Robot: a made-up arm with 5 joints.
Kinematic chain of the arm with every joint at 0, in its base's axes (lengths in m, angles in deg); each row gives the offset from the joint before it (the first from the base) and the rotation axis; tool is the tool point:
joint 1: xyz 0 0 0.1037 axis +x
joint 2: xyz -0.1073 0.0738 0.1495 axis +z
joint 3: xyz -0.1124 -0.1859 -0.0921 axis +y
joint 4: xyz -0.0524 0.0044 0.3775 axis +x
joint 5: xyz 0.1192 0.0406 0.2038 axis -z
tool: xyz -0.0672 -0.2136 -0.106
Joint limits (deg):
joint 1: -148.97..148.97
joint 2: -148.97..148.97
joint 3: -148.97..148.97
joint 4: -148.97..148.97
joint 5: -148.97..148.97
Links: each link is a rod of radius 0.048 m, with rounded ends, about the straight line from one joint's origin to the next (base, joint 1, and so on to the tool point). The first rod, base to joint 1, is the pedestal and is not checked.
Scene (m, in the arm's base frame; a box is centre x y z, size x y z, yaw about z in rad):
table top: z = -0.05
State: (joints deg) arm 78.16 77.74 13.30 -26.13 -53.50
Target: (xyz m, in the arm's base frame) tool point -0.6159 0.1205 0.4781
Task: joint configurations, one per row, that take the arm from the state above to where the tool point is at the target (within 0.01 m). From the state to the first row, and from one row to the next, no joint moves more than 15 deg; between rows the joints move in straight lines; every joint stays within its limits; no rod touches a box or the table.
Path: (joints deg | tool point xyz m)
1: 63.79 64.38 2.15 -40.07 -45.96 | 0.1428 -0.5216 0.4103
2: 49.42 51.02 -9.00 -54.01 -38.43 | 0.0136 -0.5527 0.4494
3: 35.05 37.66 -20.15 -67.95 -30.89 | -0.1696 -0.5100 0.5294
4: 20.68 24.30 -31.30 -81.89 -23.36 | -0.3650 -0.3624 0.6002
5: 6.32 10.94 -42.45 -95.83 -15.82 | -0.5258 -0.1289 0.5964
6: -8.05 -2.42 -53.60 -109.77 -8.29 | -0.6159 0.1205 0.4781

